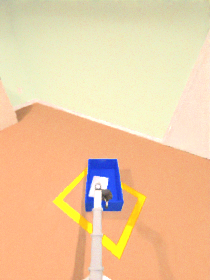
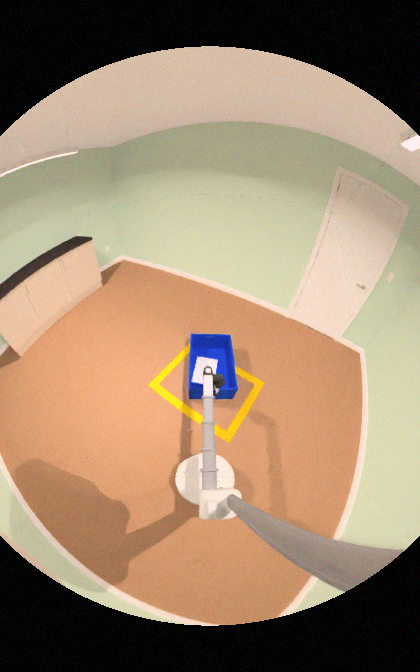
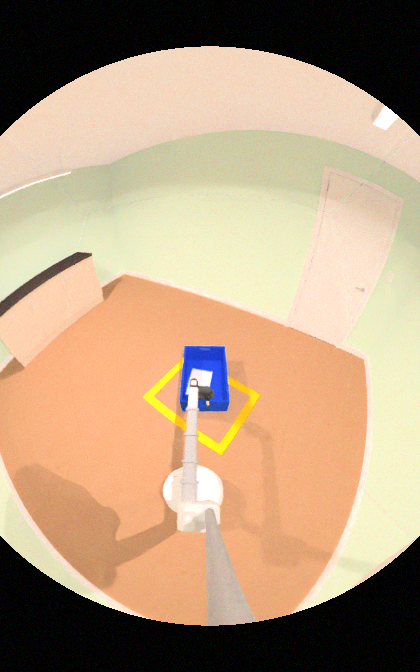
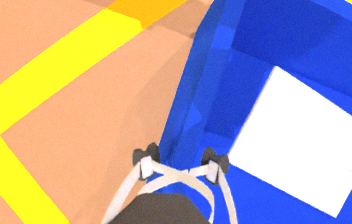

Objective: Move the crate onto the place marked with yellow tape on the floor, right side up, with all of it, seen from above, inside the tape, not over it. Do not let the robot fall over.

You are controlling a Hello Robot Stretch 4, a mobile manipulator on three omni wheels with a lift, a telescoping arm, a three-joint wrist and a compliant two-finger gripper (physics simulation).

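Places are measured from the robot's base along level axes (x ahead, y left, z up), in centimetres.
Pixels of known places: gripper, fingertip midpoint: (image 1: 105, 203) (image 2: 214, 390).
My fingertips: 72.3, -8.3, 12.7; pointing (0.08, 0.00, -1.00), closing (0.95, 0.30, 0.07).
Observation:
Ahead of a thing's pixels: the offset from my fingertips to its top centre, as dx, dy, dz.
The blue crate {+28.0, +2.0, +6.5} (image 1: 112, 177) (image 2: 225, 355) (image 3: 217, 370) (image 4: 250, 85) is upright, with a flat white item {+27.6, +7.0, -12.7} (image 1: 98, 183) (image 2: 201, 365) (image 3: 203, 377) (image 4: 300, 140) inside. It overlaps the far part of the yellow tape (image 1: 73, 215) (image 2: 177, 406) (image 3: 165, 412) (image 4: 65, 62). It hides the far tape corner, and its far end reaches beyond the marked place. My gripper (image 1: 106, 200) (image 2: 217, 388) (image 4: 181, 156) is at the crate's near part, shut on its wall, one fingertip on each side. Whether the crate's bottom touches the floor is unclear.
My round white base (image 2: 187, 480) (image 3: 172, 490) stands on the near side of the tape. A low cupboard (image 2: 50, 295) (image 3: 55, 310) is at the left. A door (image 2: 350, 250) (image 3: 350, 260) is in the wall at the far right.

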